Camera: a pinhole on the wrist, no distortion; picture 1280 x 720 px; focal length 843.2 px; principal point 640.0 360.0 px. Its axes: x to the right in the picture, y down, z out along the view. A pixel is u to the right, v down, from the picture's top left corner.
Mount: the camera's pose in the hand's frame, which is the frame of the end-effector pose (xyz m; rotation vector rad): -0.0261 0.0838 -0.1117 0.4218 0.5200 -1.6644
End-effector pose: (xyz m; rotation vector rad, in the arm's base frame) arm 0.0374 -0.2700 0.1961 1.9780 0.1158 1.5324
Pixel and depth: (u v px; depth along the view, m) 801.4 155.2 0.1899
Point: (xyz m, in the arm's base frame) 0.0549 -0.2774 0.1054
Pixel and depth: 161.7 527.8 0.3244
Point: 0.2731 -0.3820 0.2479
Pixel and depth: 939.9 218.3 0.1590
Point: 0.0256 -0.2532 0.1226
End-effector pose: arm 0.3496 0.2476 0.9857 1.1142 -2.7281 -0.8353
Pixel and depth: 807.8 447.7 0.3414
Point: 0.4158 0.2067 0.7886
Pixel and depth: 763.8 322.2 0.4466
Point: 0.4606 0.2555 0.6898
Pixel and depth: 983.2 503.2 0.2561
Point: 0.4291 0.1742 0.8748
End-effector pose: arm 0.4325 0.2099 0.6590 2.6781 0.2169 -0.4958
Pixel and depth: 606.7 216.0 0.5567
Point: 0.1743 0.2249 0.3100
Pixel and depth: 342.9 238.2 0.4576
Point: 0.2585 0.0818 0.3596
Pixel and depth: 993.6 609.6 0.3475
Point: 0.4065 0.3973 0.4755
